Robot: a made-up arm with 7 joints.
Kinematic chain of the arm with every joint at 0, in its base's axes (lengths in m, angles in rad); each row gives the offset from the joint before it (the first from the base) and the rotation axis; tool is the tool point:
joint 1: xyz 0 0 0.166 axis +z
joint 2: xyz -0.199 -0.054 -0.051 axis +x
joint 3: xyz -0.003 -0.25 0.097 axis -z
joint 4: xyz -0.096 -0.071 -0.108 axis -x
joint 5: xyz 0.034 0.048 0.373 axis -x
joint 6: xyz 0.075 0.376 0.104 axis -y
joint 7: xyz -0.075 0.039 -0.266 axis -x
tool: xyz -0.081 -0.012 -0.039
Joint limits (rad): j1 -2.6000..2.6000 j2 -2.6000..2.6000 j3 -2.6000..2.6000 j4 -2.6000..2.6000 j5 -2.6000..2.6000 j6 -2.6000..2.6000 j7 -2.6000..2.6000
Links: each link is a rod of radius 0.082 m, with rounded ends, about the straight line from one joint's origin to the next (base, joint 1, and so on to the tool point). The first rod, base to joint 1, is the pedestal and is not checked.
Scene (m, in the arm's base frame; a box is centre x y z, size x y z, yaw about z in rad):
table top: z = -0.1
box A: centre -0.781 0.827 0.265 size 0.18 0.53 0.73 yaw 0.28
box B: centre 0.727 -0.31 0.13 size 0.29 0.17 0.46 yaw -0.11
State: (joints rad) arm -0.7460 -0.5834 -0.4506 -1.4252 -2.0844 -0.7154 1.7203
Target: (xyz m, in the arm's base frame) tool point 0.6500 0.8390 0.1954
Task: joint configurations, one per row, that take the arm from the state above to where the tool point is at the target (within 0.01 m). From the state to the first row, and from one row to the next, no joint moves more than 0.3 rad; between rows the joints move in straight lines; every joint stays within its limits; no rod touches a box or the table.
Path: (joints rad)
1: -0.7565 -0.5632 -0.2556 -1.1732 -1.9541 -0.9450 1.8572
2: -0.7670 -0.5431 -0.0605 -0.9212 -1.8237 -1.1746 1.9942
3: -0.7775 -0.5229 0.1345 -0.6692 -1.6934 -1.4042 2.1311
4: -0.7880 -0.5028 0.3296 -0.4172 -1.5631 -1.6338 2.2680
5: -0.7985 -0.4826 0.5246 -0.1652 -1.4328 -1.8634 2.4050
6: -1.0939 -0.4855 0.6287 -0.3606 -1.5602 -1.6943 2.2806
7: -1.3894 -0.4884 0.7329 -0.5560 -1.6877 -1.5252 2.1563
8: -1.6849 -0.4914 0.8370 -0.7513 -1.8152 -1.3561 2.0320
9: -1.9804 -0.4943 0.9411 -0.9467 -1.9427 -1.1870 1.9077
10: -2.2759 -0.4972 1.0452 -1.1421 -2.0702 -1.0179 1.7834
11: -2.5713 -0.5001 1.1493 -1.3375 -2.1977 -0.8488 1.6591

